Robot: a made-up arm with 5 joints. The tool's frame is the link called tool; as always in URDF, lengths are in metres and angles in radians. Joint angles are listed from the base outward. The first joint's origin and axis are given. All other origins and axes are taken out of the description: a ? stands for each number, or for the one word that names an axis. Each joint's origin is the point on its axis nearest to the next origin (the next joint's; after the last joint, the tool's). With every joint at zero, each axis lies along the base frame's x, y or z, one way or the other. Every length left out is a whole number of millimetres.
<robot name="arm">
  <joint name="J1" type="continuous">
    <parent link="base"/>
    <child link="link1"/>
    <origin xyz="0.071 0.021 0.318"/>
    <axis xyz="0 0 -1"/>
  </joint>
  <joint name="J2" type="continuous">
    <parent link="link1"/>
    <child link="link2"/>
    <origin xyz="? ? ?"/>
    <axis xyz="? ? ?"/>
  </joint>
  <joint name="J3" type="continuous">
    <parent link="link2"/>
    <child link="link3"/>
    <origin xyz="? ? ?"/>
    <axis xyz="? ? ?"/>
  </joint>
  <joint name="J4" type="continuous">
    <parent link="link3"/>
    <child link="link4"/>
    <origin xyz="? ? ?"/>
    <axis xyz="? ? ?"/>
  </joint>
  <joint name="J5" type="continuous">
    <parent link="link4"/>
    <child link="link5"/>
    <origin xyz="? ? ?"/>
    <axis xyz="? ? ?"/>
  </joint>
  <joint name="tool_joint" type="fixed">
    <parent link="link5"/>
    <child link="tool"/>
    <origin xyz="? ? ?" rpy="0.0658 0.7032 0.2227"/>
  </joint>
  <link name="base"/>
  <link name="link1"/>
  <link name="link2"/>
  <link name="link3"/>
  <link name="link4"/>
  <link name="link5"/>
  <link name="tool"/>
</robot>
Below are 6 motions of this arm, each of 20 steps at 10 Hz.
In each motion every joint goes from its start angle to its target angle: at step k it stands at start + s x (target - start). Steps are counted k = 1, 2, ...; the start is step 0. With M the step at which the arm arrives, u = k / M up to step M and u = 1 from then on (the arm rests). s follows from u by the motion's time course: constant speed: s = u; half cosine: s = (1 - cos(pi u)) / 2; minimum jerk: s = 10 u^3 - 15 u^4 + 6 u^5.
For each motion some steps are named. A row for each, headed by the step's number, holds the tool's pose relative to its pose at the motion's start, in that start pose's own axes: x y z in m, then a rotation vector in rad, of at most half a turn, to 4 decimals.
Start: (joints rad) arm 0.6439 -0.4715 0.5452 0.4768 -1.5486
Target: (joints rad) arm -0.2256 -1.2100 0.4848 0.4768 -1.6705
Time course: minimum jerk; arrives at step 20
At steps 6, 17, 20:
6: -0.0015 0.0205 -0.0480 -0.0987 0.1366 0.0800
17: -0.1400 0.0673 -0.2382 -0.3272 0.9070 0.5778
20: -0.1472 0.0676 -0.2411 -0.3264 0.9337 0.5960

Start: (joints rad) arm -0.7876 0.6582 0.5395 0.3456 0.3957
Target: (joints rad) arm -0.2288 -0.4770 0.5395 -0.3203 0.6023
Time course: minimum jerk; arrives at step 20
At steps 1, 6, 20:
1: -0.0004 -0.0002 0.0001 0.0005 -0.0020 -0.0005
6: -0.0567 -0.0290 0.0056 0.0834 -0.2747 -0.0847
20: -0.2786 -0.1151 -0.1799 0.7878 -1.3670 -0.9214

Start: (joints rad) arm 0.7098 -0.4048 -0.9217 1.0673 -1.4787
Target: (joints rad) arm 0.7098 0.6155 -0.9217 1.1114 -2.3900
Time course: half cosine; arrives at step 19
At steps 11, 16, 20:
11: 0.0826 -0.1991 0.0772 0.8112 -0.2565 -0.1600
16: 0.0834 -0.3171 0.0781 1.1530 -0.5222 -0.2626
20: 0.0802 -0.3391 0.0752 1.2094 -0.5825 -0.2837

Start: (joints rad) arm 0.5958 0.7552 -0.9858 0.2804 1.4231
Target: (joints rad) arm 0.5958 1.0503 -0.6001 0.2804 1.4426
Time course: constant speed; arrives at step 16
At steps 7, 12, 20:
7: 0.0336 0.0891 0.0042 -0.1898 0.0581 0.2223
12: 0.0454 0.1548 -0.0032 -0.3255 0.0981 0.3812
20: 0.0471 0.2066 -0.0151 -0.4342 0.1292 0.5085

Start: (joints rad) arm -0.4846 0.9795 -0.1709 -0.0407 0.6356
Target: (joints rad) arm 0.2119 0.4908 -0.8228 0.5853 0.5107
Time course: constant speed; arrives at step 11
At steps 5, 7, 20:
5: -0.0768 -0.1585 -0.0123 0.3969 -0.1072 -0.1024
7: -0.1151 -0.2124 -0.0406 0.5494 -0.1435 -0.1609
20: -0.2010 -0.2848 -0.1228 0.8391 -0.2026 -0.3077

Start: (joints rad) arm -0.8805 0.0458 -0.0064 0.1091 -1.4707
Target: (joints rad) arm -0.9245 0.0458 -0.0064 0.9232 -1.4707
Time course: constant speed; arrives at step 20
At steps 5, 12, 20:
5: 0.0054 -0.0231 -0.0014 0.1334 0.0208 -0.1526
12: 0.0068 -0.0559 -0.0088 0.3174 0.0496 -0.3688
20: -0.0005 -0.0907 -0.0241 0.5236 0.0813 -0.6195

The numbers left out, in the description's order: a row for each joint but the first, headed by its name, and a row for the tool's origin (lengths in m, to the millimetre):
J2: xyz 0.021 0.078 0, axis 0 1 0
J3: xyz -0.003 0 0.11, axis 0 1 0
J4: xyz 0.181 0 -0.013, axis 0 1 0
J5: xyz 0.105 0 0.03, axis -1 0 0
tool: xyz 0 0.021 0

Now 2 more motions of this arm.
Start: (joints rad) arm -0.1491 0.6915 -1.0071 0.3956 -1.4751
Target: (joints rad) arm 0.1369 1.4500 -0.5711 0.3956 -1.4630
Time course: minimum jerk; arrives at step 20
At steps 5, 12, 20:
5: 0.0034 -0.0434 0.0158 0.0807 -0.0238 -0.0953
12: -0.0509 -0.2826 0.0389 0.5824 -0.1506 -0.5808
20: -0.1154 -0.3866 -0.0018 0.8926 -0.2054 -0.8094

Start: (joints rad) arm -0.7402 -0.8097 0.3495 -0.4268 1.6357
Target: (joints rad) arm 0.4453 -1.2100 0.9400 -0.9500 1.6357
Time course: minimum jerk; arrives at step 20
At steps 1, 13, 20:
1: 0.0002 0.0001 -0.0002 -0.0004 0.0010 -0.0009
13: 0.0534 0.0170 -0.1305 -0.3582 0.6137 -0.6145
20: 0.0499 0.0127 -0.1702 -0.5032 0.7683 -0.8121

